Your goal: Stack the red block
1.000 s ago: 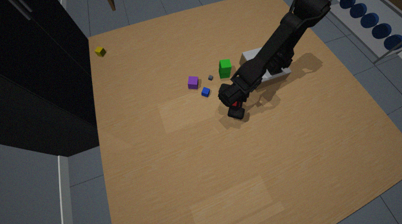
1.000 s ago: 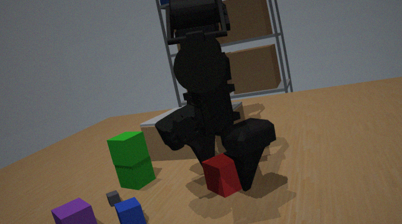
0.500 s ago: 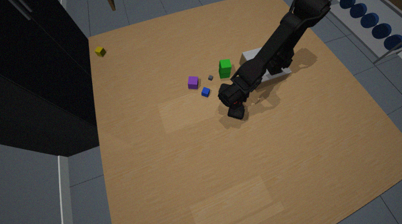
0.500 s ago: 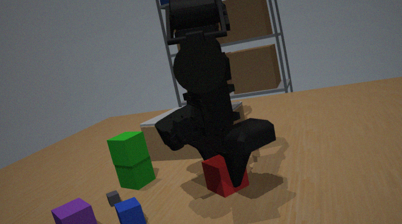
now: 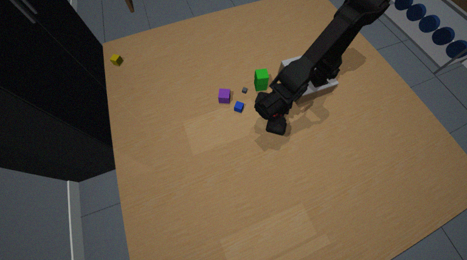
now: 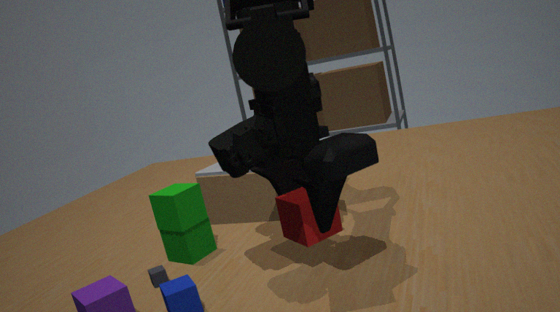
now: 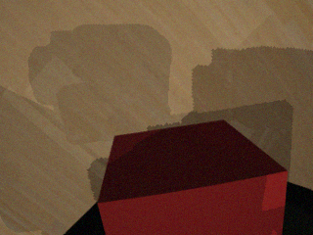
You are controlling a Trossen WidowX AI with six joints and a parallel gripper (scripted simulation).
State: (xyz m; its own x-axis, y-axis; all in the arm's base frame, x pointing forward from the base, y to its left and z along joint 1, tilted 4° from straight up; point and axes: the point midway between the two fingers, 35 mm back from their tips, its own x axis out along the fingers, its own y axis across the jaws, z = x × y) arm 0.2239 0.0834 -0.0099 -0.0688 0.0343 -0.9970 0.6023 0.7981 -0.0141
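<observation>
Right now my gripper tip is 180 mm to the left of the small grey cube, 60 mm short of it and 30 mm above it. From my gripper tip the other things lie so: purple block 170 mm to the right, 150 mm ahead, 20 mm below; then blue block 110 mm to the right, 110 mm ahead, 20 mm below; then red block 20 mm above.
</observation>
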